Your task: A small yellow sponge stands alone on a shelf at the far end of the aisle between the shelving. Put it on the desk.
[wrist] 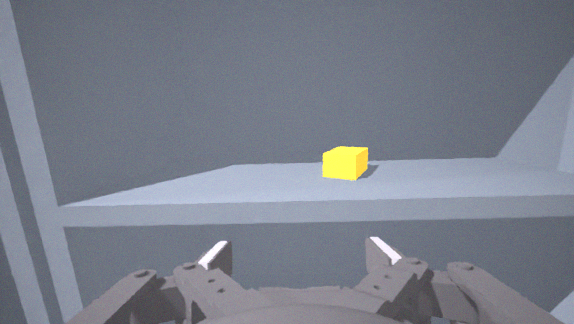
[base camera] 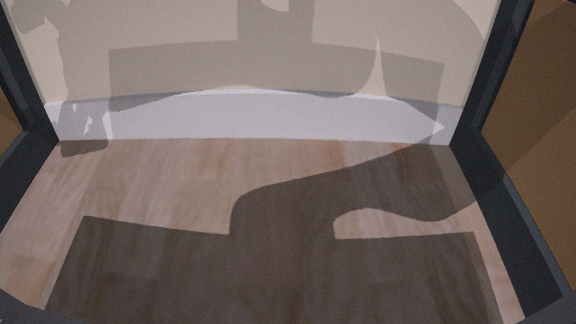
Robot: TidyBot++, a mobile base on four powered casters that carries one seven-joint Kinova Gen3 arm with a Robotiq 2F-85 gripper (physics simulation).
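Places are measured from the arm's base along level axes (x up, y ahead, z left), in millimetres.
Where they show: gripper, fingertip midpoint: [wrist: 298, 254].
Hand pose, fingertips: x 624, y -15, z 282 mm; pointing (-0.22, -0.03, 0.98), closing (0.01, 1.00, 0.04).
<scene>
After its pixels a point has its place.
A small yellow sponge [wrist: 344, 164] {x 621, y 64, z 564 mm} lies on a grey shelf [wrist: 225, 214] {x 576, y -122, z 449 mm} in the wrist view, a little right of the middle and set back from the shelf's front edge. My gripper [wrist: 298, 254] {x 623, y -15, z 282 mm} is open, with nothing between the fingers. In the picture its fingertips are lower than the sponge and the shelf's front edge, and the sponge appears above and towards the right fingertip. A gap separates the gripper from the sponge. The desk does not show in either view.
In the wrist view a grey upright post [wrist: 37, 175] {x 641, y -385, z 439 mm} stands at the left, and a slanting panel [wrist: 542, 120] {x 685, y 465, z 643 mm} is at the right. The base camera shows a wall [base camera: 170, 70] {x -266, y 535, z 178 mm} with a white baseboard [base camera: 250, 117] {x -354, y 527, z 47 mm} ahead and dark shelving frames [base camera: 520, 235] {x -340, y 282, z -350 mm} [base camera: 25, 155] {x -348, y 409, z 471 mm} on both sides.
</scene>
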